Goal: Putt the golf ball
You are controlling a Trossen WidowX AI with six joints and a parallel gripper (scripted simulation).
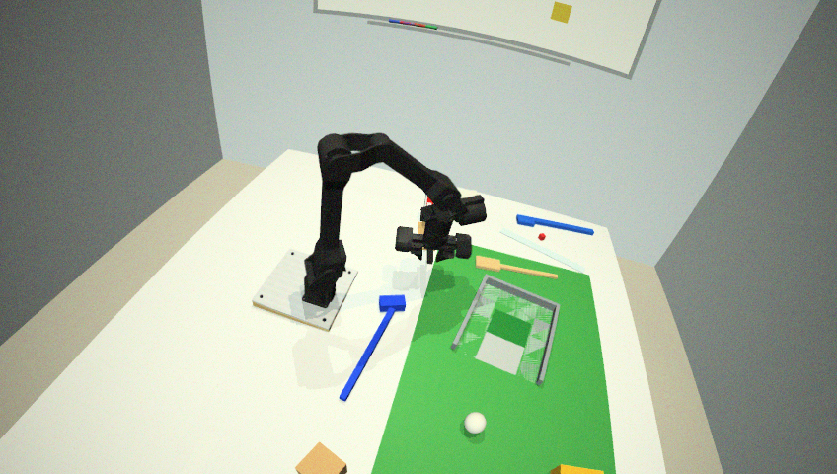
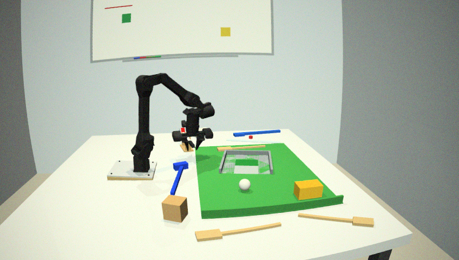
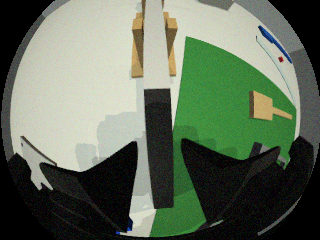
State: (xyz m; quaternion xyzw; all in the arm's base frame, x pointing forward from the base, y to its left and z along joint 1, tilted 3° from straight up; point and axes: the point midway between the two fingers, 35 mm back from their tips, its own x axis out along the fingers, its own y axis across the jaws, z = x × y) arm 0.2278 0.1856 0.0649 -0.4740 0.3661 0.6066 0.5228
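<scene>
Right now my gripper tip is 70 mm past the blue putter, 270 mm to the left of it and 20 mm above it. From my gripper tip the other things lie so: white golf ball: 170 mm ahead, 410 mm to the right, 10 mm below; then red putter: 30 mm behind, 110 mm to the left, 30 mm above; then wooden cube: 80 mm behind, 570 mm to the right.
</scene>
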